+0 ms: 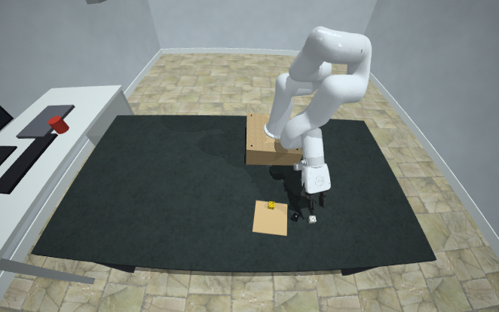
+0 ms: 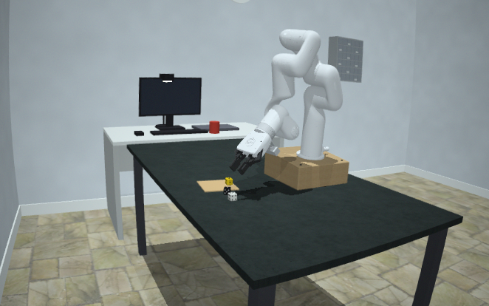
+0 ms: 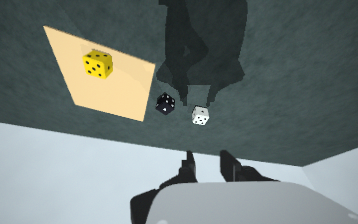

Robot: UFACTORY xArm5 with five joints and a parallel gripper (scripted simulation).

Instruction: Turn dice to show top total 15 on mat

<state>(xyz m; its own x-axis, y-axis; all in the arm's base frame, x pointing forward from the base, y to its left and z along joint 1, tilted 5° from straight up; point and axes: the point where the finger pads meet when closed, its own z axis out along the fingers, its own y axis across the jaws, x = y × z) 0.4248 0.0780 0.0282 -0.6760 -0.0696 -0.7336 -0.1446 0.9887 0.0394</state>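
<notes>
The white die lies 3 cm ahead of my hand, 1 cm to the left of it and 11 cm below it. Also, from my hand: black die: 1 cm ahead, 6 cm to the right, 11 cm below; then tan mat: 1 cm behind, 17 cm to the right, 12 cm below; then yellow die: 5 cm behind, 16 cm to the right, 10 cm below.
</notes>
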